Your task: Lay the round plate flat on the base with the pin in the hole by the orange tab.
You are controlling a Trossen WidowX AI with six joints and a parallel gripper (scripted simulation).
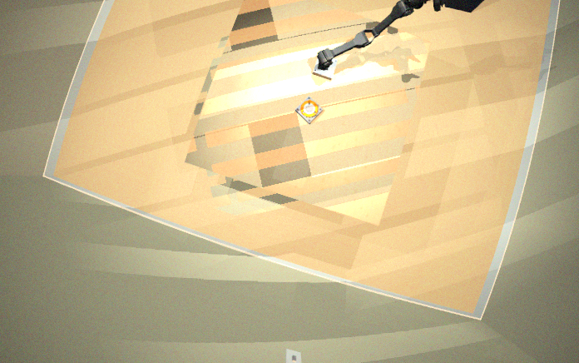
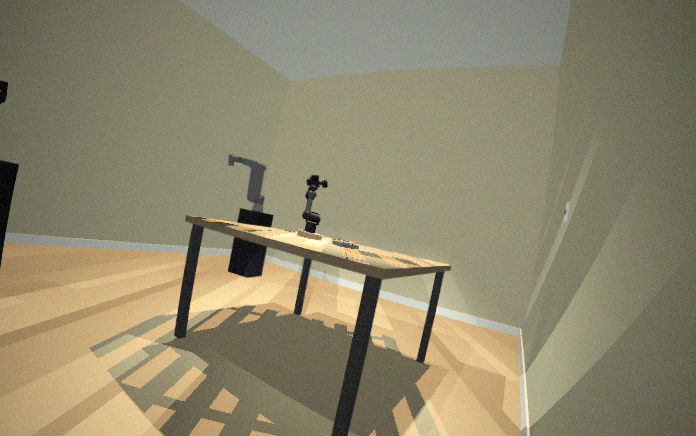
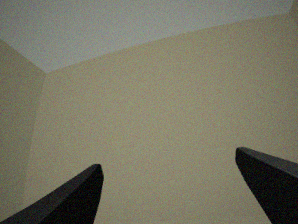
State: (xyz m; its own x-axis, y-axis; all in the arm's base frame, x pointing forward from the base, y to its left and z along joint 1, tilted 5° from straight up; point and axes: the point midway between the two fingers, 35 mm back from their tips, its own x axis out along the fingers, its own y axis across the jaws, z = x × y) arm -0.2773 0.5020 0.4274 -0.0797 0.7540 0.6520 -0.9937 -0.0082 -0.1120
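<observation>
The grey square base is 600 mm to the right of my gripper tip, 540 mm ahead of it and 470 mm below it.
</observation>
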